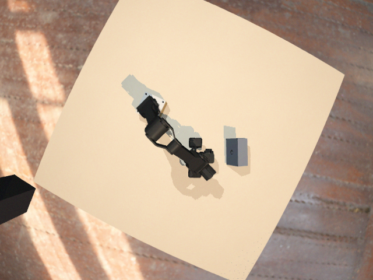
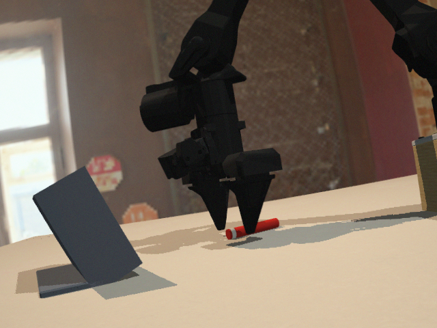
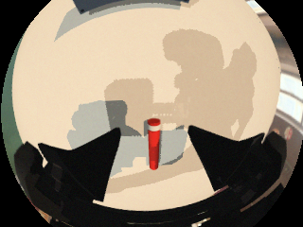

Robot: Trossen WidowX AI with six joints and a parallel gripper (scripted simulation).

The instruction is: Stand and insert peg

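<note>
Now: the red peg 10 mm behind my gripper tip. Round my gripper tip: dark sloped panel: 170 mm ahead, 110 mm to the left, 40 mm above.
</note>
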